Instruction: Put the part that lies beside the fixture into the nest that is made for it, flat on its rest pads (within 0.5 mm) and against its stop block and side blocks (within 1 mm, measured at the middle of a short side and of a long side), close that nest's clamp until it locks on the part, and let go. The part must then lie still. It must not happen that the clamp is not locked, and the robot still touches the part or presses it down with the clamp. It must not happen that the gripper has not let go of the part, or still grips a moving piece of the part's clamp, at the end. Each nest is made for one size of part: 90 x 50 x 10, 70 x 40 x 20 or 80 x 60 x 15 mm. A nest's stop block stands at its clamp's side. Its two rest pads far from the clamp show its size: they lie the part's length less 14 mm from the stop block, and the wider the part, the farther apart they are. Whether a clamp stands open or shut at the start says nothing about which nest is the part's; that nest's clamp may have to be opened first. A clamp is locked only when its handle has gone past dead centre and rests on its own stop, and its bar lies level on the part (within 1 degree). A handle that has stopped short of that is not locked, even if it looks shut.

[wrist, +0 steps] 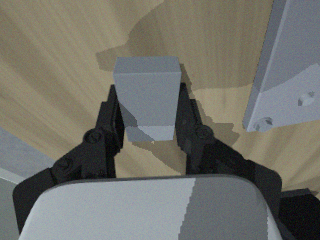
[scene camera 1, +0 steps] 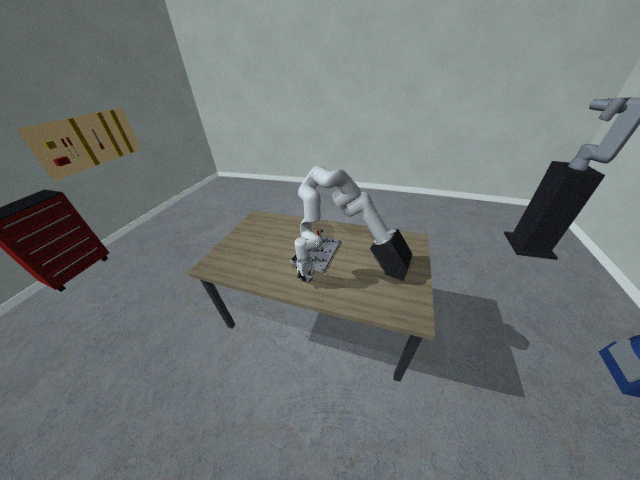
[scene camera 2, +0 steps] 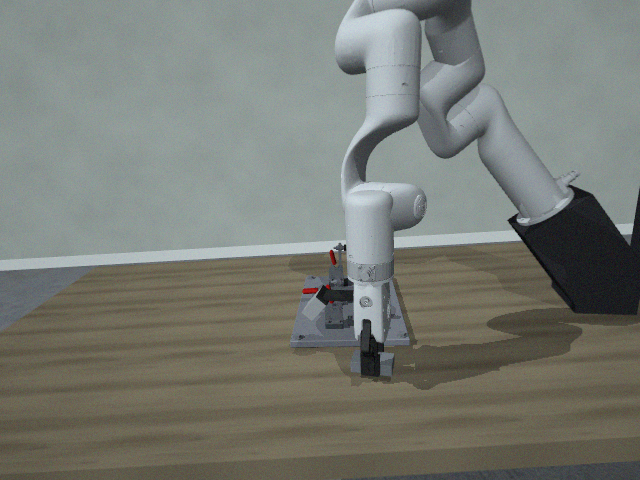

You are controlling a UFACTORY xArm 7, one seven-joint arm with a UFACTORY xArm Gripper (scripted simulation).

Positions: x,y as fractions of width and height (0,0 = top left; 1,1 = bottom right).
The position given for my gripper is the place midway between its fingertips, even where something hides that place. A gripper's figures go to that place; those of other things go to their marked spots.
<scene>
My gripper (wrist: 0.47,0.41): 13 cm from the lens. A grey block (wrist: 0.46,0.36): 10 cm from the lens.
</scene>
